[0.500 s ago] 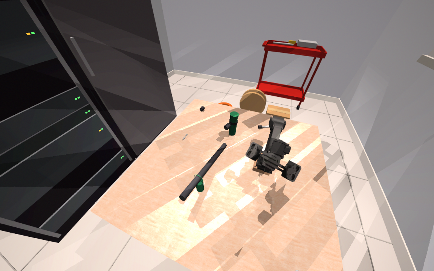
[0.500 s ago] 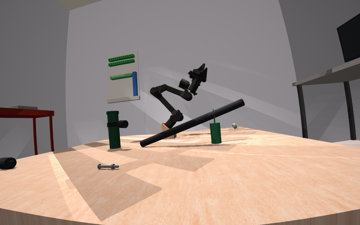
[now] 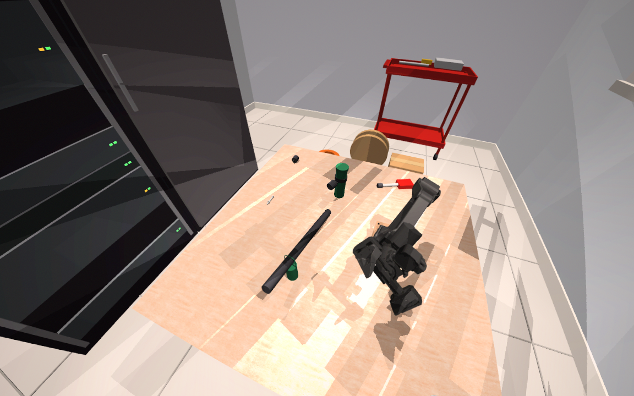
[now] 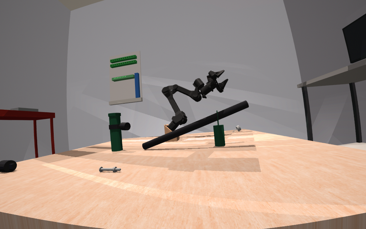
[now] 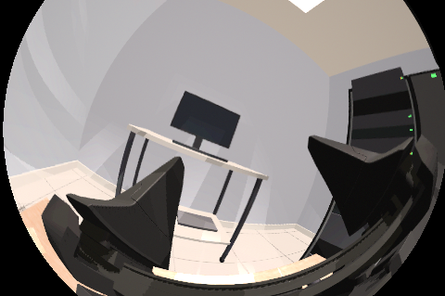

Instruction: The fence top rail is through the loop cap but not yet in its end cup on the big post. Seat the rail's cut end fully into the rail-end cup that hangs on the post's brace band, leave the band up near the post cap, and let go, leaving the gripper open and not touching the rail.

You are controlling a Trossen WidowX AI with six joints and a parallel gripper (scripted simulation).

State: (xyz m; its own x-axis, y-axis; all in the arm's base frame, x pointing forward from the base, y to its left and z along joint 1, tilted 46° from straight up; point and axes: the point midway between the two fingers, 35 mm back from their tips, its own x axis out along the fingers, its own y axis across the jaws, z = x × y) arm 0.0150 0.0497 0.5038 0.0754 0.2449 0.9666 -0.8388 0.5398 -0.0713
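Now: the small green post 30 cm ahead of my gripper tip, 12 cm to the right of it and 32 cm below it. Also, from my gripper tip: red-handled tool (1 cm ahead, 87 cm to the right, 41 cm below); grey bolt (63 cm ahead, 46 cm to the right, 41 cm below).
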